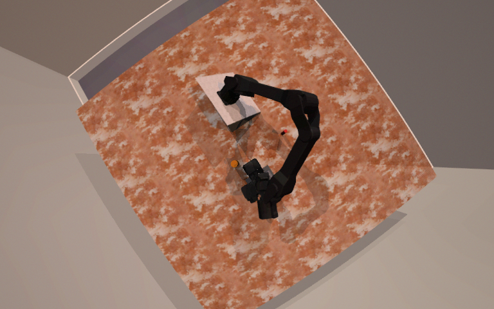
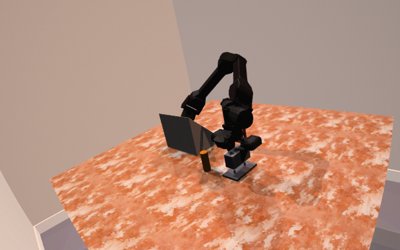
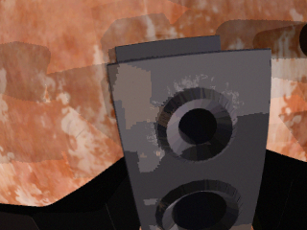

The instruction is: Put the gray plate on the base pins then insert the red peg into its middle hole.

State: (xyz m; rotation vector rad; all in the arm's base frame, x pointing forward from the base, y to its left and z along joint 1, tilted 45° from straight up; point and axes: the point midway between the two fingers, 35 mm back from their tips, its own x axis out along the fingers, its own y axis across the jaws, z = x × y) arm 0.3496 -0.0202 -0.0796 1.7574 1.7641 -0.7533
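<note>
Now: gripper tip 40 mm above the gray base. The rest, counted from my gripper tip: orange cylinder: 120 mm behind, 50 mm to the right, 10 mm below; gray plate: 30 mm above; red peg: 200 mm to the left, 110 mm behind, 10 mm below.
</note>
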